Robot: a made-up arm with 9 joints. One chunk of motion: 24 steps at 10 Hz.
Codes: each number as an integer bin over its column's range. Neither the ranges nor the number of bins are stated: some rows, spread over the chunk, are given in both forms.
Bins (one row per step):
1: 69 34 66 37 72 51 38 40 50
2: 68 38 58 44 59 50 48 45 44
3: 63 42 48 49 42 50 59 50 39
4: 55 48 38 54 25 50 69 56 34
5: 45 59 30 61 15 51 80 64 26
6: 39 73 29 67 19 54 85 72 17
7: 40 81 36 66 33 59 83 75 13
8: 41 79 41 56 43 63 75 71 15
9: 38 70 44 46 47 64 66 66 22
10: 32 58 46 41 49 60 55 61 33
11: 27 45 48 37 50 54 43 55 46
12: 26 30 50 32 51 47 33 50 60
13: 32 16 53 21 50 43 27 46 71
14: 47 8 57 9 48 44 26 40 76
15: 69 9 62 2 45 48 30 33 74
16: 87 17 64 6 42 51 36 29 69
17: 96 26 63 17 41 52 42 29 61
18: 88 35 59 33 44 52 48 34 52
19: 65 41 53 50 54 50 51 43 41
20: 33 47 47 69 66 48 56 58 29
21: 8 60 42 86 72 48 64 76 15
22: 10 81 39 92 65 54 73 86 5
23: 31 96 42 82 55 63 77 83 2
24: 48 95 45 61 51 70 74 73 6
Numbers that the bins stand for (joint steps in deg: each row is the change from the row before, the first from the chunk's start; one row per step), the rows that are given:
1: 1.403 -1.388 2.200 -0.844 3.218 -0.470 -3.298 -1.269 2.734
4: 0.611 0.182 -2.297 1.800 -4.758 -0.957 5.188 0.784 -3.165
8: -0.181 3.658 -1.815 2.111 -1.703 5.373 6.830 2.708 -10.170
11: -0.973 -0.155 -0.691 -0.844 -0.515 0.991 -1.929 0.656 1.260
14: 0.159 -4.303 0.755 -5.200 -0.855 -3.878 -6.583 -1.269 12.320
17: 2.930 -2.285 1.718 -3.956 -2.042 0.017 -2.203 -2.680 6.790
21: -2.047 1.527 -1.655 6.778 3.218 -1.930 3.819 3.349 -10.170
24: 0.215 5.452 -1.173 2.889 -0.345 8.781 6.557 2.965 -13.488
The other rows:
2: 1.346 -0.939 0.915 0.244 1.012 -0.957 -0.561 -0.627 0.522
3: 1.064 -0.491 -0.691 1.022 -1.873 -0.957 2.451 0.014 -1.321
5: 0.045 1.415 -3.582 2.889 -6.455 -0.470 8.199 1.810 -6.114
6: -0.294 2.985 -3.742 3.822 -5.776 0.991 9.568 2.836 -9.432
7: -0.237 3.882 -2.618 3.667 -3.400 3.425 9.020 3.221 -10.907
9: -0.351 2.648 -1.333 0.556 -1.024 5.860 4.367 2.067 -7.589
10: -0.690 1.303 -1.012 -0.222 -0.685 3.912 1.356 1.425 -3.533
12: -1.029 -1.836 -0.370 -1.622 -0.345 -2.417 -4.667 0.014 6.421
13: -0.690 -3.406 0.112 -3.333 -0.515 -4.365 -6.309 -0.499 10.477
15: 1.403 -4.191 1.558 -6.289 -1.364 -1.930 -5.488 -2.167 11.583
16: 2.421 -3.294 1.879 -5.667 -1.873 -0.470 -3.845 -2.680 9.739
18: 2.478 -1.276 1.076 -1.467 -1.533 0.017 -0.561 -2.038 3.472
19: 1.177 -0.603 0.112 1.178 0.164 -0.957 0.261 -0.884 -0.584
20: -0.633 0.070 -0.852 4.133 2.200 -1.930 1.629 1.040 -5.008
22: -1.934 3.882 -2.136 7.711 2.030 0.991 6.283 4.632 -13.857
23: -0.746 5.564 -1.655 6.156 0.333 5.373 7.378 4.247 -14.963

